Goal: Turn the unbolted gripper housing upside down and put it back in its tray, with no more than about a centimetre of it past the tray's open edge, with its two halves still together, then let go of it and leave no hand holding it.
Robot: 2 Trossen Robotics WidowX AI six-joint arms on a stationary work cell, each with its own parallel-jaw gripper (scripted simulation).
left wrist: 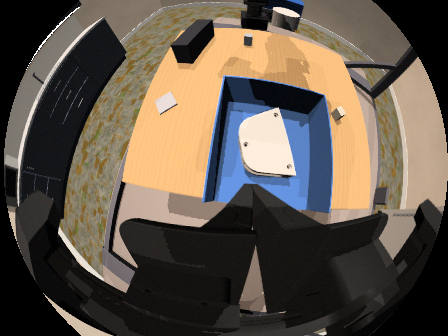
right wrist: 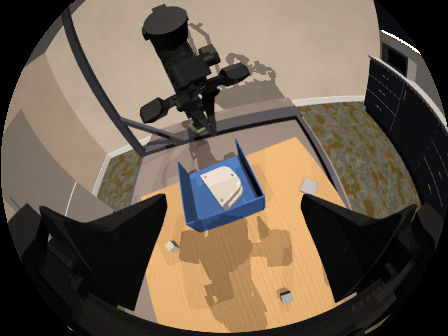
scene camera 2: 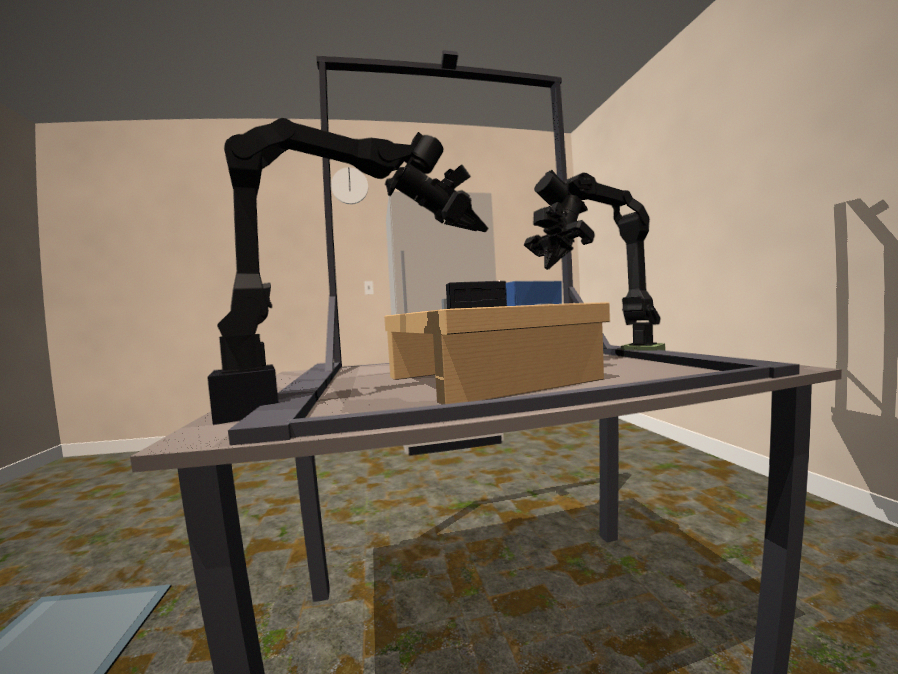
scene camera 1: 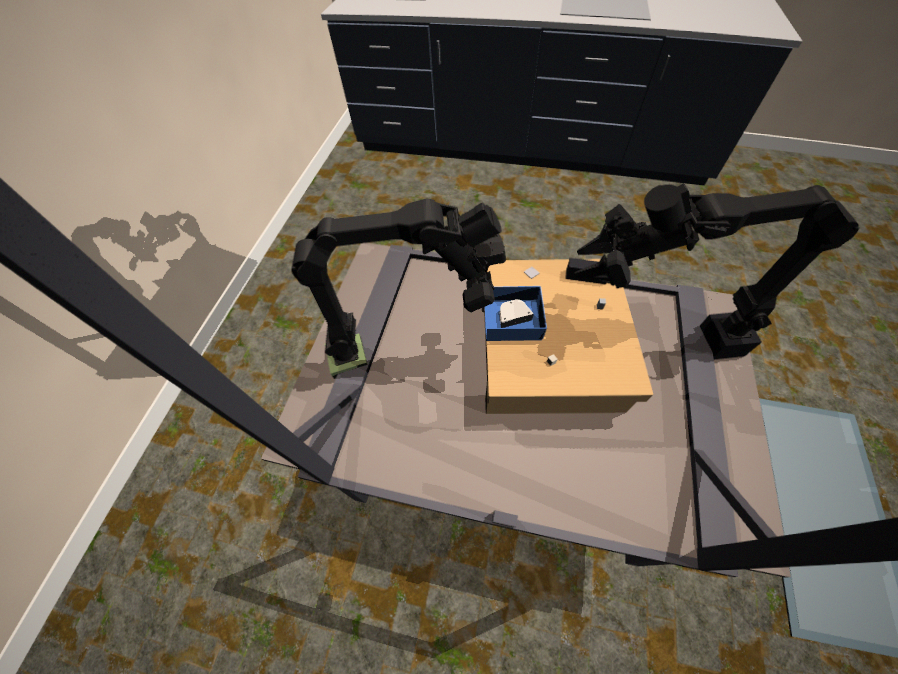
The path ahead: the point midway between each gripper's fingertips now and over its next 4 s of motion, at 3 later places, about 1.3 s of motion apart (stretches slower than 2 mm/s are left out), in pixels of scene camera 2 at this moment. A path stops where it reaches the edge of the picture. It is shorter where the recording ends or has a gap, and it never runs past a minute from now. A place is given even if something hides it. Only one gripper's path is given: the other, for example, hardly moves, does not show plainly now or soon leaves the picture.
The left gripper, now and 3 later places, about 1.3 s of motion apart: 546,268; 525,275; 520,283; 521,292
